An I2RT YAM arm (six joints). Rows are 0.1 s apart.
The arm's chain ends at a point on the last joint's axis. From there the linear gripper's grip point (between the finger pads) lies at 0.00 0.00 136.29 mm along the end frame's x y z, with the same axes.
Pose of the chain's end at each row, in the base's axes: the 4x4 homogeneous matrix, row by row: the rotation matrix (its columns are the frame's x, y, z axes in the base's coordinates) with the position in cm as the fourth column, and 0 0 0 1 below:
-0.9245 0.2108 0.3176 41.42; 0.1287 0.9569 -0.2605 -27.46; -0.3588 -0.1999 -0.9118 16.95; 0 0 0 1
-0.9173 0.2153 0.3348 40.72; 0.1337 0.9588 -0.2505 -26.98; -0.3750 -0.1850 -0.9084 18.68; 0 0 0 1
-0.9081 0.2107 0.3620 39.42; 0.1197 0.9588 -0.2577 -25.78; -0.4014 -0.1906 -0.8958 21.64; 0 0 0 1
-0.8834 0.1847 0.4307 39.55; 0.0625 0.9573 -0.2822 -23.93; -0.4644 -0.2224 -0.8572 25.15; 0 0 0 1
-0.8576 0.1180 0.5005 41.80; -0.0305 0.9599 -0.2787 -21.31; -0.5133 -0.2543 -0.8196 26.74; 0 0 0 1
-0.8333 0.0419 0.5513 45.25; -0.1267 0.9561 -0.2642 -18.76; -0.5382 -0.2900 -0.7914 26.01; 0 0 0 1
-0.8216 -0.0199 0.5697 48.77; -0.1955 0.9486 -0.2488 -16.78; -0.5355 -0.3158 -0.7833 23.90; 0 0 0 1
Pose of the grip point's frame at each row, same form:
-0.9245 0.2108 0.3176 45.75; 0.1287 0.9569 -0.2605 -31.01; -0.3588 -0.1999 -0.9118 4.52; 0 0 0 1
-0.9173 0.2153 0.3348 45.28; 0.1337 0.9588 -0.2505 -30.39; -0.3750 -0.1850 -0.9084 6.30; 0 0 0 1
-0.9081 0.2107 0.3620 44.35; 0.1197 0.9588 -0.2577 -29.29; -0.4014 -0.1906 -0.8958 9.43; 0 0 0 1
-0.8834 0.1847 0.4307 45.42; 0.0625 0.9573 -0.2822 -27.78; -0.4644 -0.2224 -0.8572 13.47; 0 0 0 1
-0.8576 0.1180 0.5005 48.62; -0.0305 0.9599 -0.2787 -25.11; -0.5133 -0.2543 -0.8196 15.57; 0 0 0 1
-0.8333 0.0419 0.5513 52.76; -0.1267 0.9561 -0.2642 -22.36; -0.5382 -0.2900 -0.7914 15.22; 0 0 0 1
-0.8216 -0.0199 0.5697 56.53; -0.1955 0.9486 -0.2488 -20.17; -0.5355 -0.3158 -0.7833 13.22; 0 0 0 1

